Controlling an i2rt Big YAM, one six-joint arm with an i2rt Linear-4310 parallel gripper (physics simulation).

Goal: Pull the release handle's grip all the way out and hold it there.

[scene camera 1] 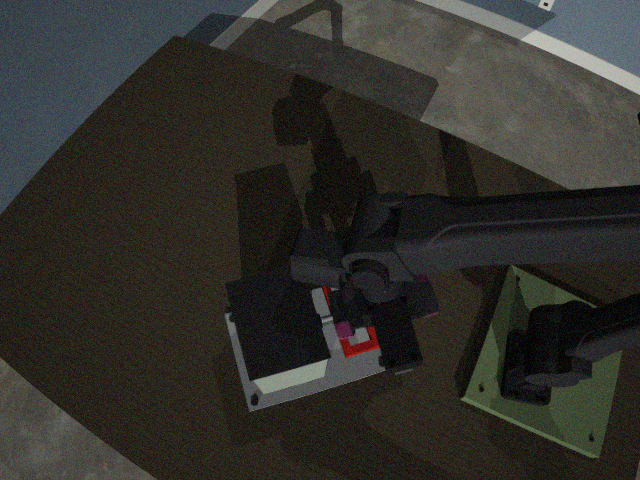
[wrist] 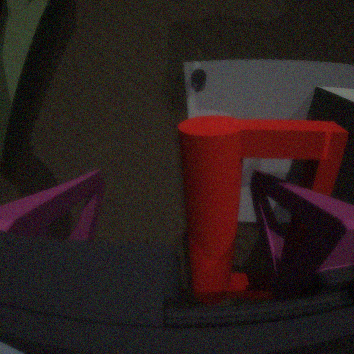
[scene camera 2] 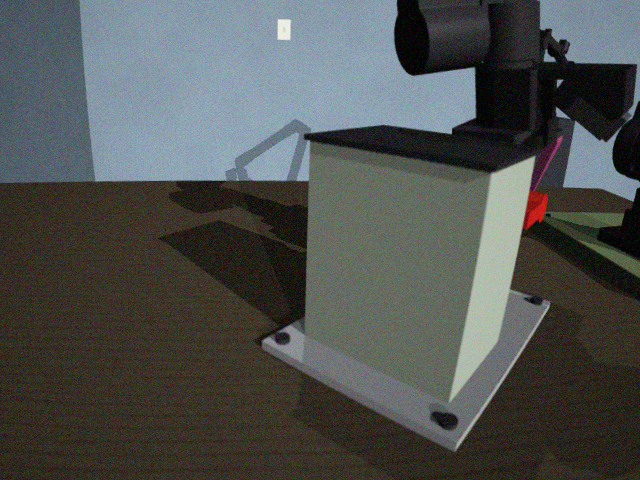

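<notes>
The red release handle (scene camera 1: 360,350) (scene camera 2: 537,209) (wrist: 330,127) is a rectangular loop on the side of the pale box with a black top (scene camera 1: 279,325) (scene camera 2: 392,248). Its thick round grip (wrist: 212,200) stands on the loop's outer side. My gripper (scene camera 1: 387,320) (scene camera 2: 542,170) (wrist: 176,177) is open, with magenta fingers. In the wrist view the grip shows between the fingers, nearer the right one, with a gap on the left. The right finger overlaps the loop's opening. The arm hides part of the handle in scene camera 1; the box hides most of it in scene camera 2.
The box stands on a grey base plate (scene camera 1: 341,367) (scene camera 2: 372,384) (wrist: 250,85) with dark bolts, on a dark wooden table (scene camera 1: 129,206) (scene camera 2: 155,361). A green sloped base (scene camera 1: 568,423) (scene camera 2: 578,222) (wrist: 20,40) carrying black arm parts stands beside it.
</notes>
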